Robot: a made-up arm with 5 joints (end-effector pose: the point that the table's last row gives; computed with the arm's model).
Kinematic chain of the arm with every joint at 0, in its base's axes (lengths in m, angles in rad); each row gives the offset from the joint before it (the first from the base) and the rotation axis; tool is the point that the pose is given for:
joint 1: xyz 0 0 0.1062 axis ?
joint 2: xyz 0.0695 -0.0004 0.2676 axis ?
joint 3: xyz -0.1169 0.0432 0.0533 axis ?
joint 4: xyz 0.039 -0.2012 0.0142 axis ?
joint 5: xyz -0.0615 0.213 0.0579 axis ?
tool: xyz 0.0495 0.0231 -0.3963
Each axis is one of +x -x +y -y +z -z.
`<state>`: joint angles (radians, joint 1 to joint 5).
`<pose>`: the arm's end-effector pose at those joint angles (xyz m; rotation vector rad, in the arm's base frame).
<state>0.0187 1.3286 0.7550 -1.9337 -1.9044</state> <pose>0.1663 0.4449 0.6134 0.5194 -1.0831 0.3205</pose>
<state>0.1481 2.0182 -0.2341 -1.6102 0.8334</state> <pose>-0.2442 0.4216 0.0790 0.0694 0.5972 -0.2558</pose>
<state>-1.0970 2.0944 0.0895 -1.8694 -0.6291</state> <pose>0.3989 -0.0359 0.2149 -0.3375 -0.4784 -1.2954</pose>
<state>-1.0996 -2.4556 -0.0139 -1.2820 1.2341</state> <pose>0.4207 -0.5807 0.3141 -1.5481 0.4029 2.2155</pose>
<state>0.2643 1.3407 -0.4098 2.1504 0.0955</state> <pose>0.0567 -0.1549 0.0121 -0.6754 -0.3112 2.9562</pose>
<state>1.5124 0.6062 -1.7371 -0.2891 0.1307</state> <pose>-0.4102 0.1317 0.4880 1.6849 0.6389 0.9844</pose>
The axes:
joint 1: +z
joint 2: -z
joint 3: -x
joint 4: -z
joint 5: +y

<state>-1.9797 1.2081 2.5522 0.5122 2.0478</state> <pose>0.3151 -0.0579 0.1311 -0.2615 -0.8800 0.7067</pose>
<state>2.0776 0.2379 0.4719 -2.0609 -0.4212</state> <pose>0.2951 -0.2165 0.2708 0.0997 -0.2608 -2.4171</pose>
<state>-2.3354 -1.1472 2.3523 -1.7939 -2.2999</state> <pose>0.1432 0.4073 0.2051 0.1497 0.0822 0.2287</pose>
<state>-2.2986 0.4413 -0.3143 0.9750 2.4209</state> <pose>0.0928 -0.1632 0.8187 2.8686 -0.9461 -0.7502</pose>
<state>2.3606 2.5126 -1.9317 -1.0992 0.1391</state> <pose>-0.3031 0.4966 0.3986 1.5393 -1.0593 0.7257</pose>
